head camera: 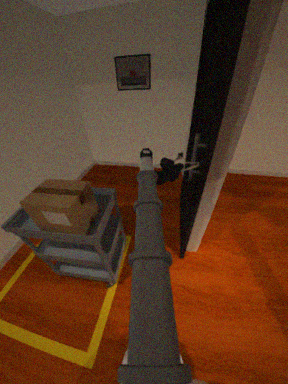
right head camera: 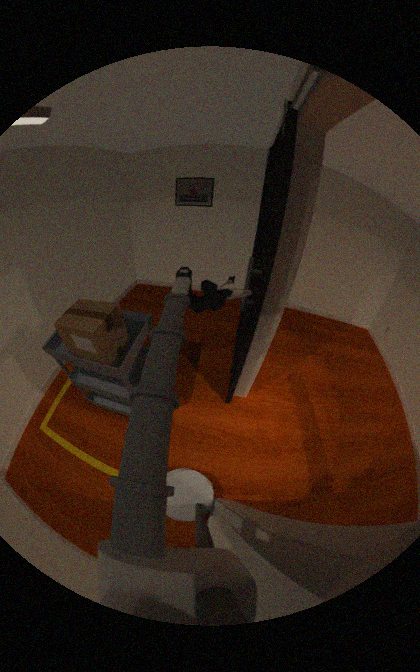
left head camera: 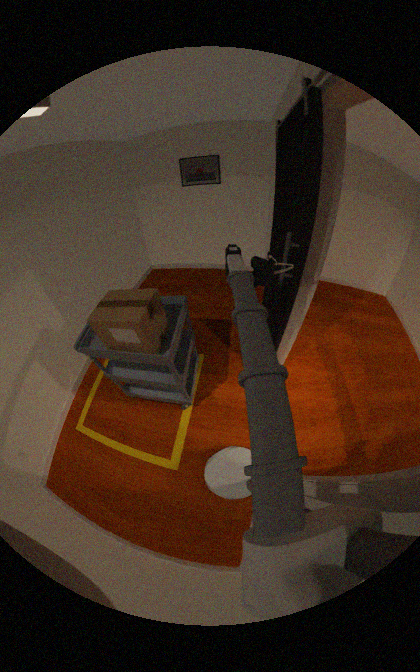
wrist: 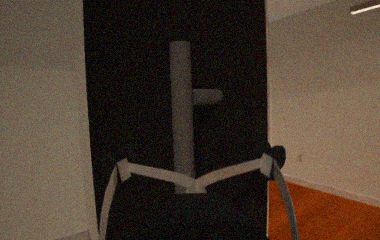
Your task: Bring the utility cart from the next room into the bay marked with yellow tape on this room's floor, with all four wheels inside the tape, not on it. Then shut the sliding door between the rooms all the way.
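Frame: origin at the robot's base, x ahead, y left, z up, level; metres.
Where they show: gripper, fingertip midpoint: (head camera: 193, 157) (wrist: 194, 154).
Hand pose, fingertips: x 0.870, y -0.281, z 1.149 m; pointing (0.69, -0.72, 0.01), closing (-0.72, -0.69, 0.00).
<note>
Things, the pixels of their centre, and the offset from my fingertips. "pt": a spot on its surface instead.
- grey vertical bar handle, surface spot: (wrist: 182, 107) (head camera: 194, 147) pt dx +0.018, dy -0.001, dz +0.052 m
- cardboard box, body centre: (head camera: 65, 208) dx -0.145, dy +0.804, dz -0.244 m
- white wall end, surface spot: (head camera: 219, 171) pt dx +0.038, dy -0.206, dz -0.125 m
The dark sliding door (head camera: 212, 103) (left head camera: 295, 190) (right head camera: 270, 235) (wrist: 130, 92) stands ahead with a grey vertical bar handle (head camera: 196, 151) (left head camera: 289, 250) (wrist: 182, 107). My gripper (head camera: 188, 166) (left head camera: 280, 267) (right head camera: 235, 292) (wrist: 195, 165) is open. Its fingers are spread wide on either side of the handle's lower end, and I cannot tell if they touch it. The grey utility cart (head camera: 104, 223) (left head camera: 177, 345) (right head camera: 140, 325) carries a cardboard box (head camera: 58, 206) (left head camera: 127, 320) (right head camera: 92, 327). It stands in the far part of the yellow tape bay (head camera: 103, 308) (left head camera: 135, 450) (right head camera: 75, 447), with its near right corner close to the right tape line.
My extended arm (head camera: 151, 274) reaches forward beside the cart. A white wall end (head camera: 219, 171) stands right of the door, with orange floor of the other room (head camera: 247, 257) beyond it. A framed picture (head camera: 132, 72) hangs on the far wall.
</note>
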